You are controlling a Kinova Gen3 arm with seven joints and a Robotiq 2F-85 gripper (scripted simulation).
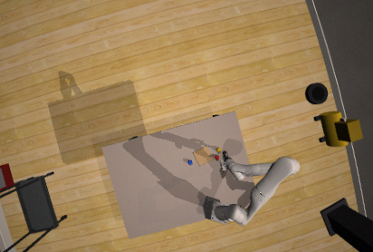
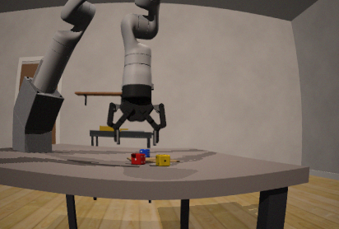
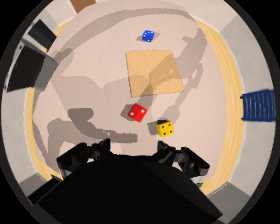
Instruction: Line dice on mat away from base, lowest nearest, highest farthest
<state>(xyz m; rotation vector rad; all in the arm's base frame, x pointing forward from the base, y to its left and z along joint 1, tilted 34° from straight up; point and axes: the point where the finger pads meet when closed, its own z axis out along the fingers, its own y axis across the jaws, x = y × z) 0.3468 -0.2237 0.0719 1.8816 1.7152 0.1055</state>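
Now: hand 20 mm short of the red die, 60 mm to the right of it and 50 mm above it. Round my hand: yellow die (70 mm ahead, 10 mm to the left, 50 mm below); tan mat (80 mm ahead, 170 mm to the left, 60 mm below); blue die (80 mm ahead, 290 mm to the left, 50 mm below).
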